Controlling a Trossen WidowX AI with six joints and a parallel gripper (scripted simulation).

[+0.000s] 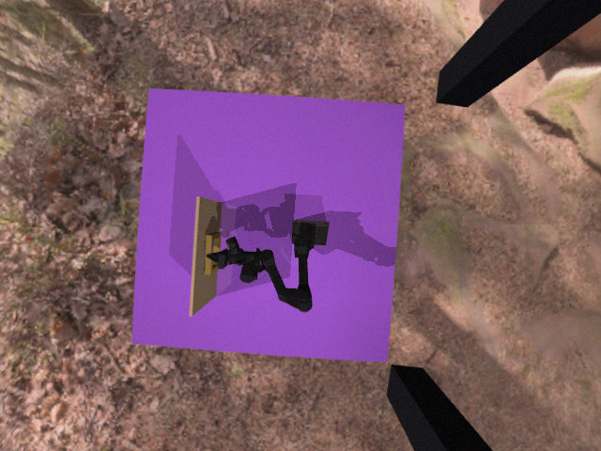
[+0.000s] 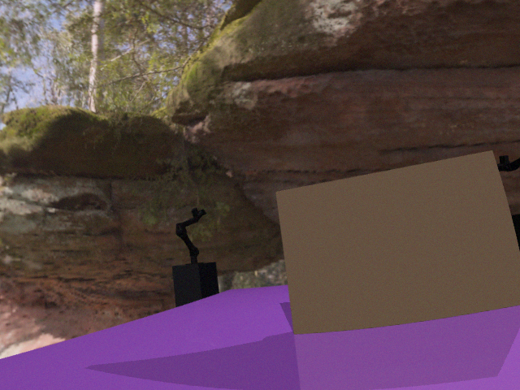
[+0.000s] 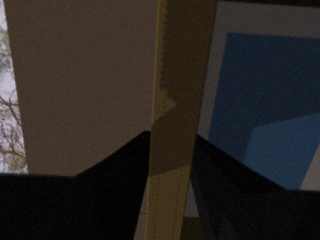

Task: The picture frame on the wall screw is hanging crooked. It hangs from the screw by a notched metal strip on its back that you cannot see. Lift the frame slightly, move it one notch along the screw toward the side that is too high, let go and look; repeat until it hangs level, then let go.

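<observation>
My gripper tip is 1 cm to the left of the picture frame and 5 cm above it. The rest, counted from my gripper tip: tan wall panel 2 cm ahead, 6 cm below.
</observation>
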